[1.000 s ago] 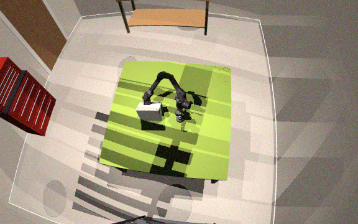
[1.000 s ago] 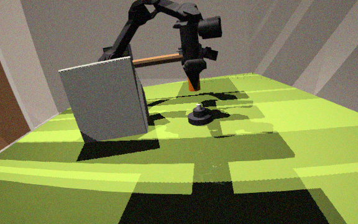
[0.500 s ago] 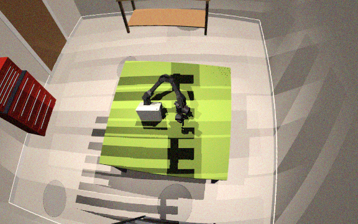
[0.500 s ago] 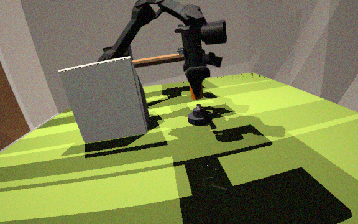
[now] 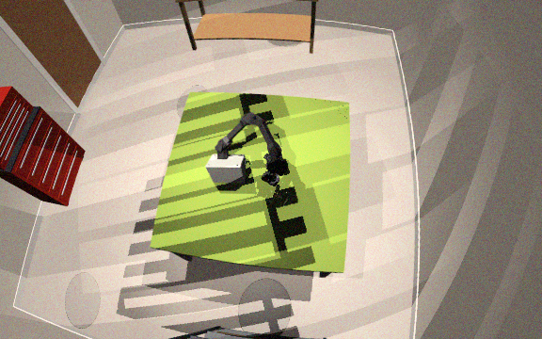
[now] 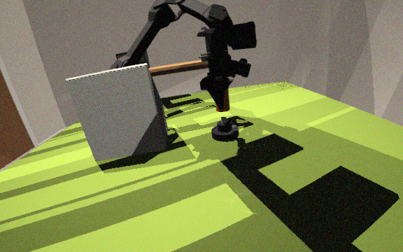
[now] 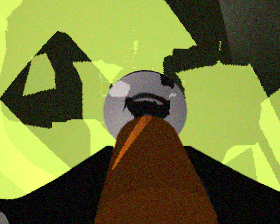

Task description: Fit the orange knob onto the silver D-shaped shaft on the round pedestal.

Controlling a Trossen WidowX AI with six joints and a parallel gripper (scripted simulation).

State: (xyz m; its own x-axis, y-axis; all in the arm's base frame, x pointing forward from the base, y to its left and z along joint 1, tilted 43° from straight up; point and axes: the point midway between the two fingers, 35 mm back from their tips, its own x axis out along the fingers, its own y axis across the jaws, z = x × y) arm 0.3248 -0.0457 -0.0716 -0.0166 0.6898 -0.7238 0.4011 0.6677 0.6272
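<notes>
The orange knob is 30 mm above my gripper tip. Round my gripper tip: round dark pedestal: 60 mm below.
</notes>
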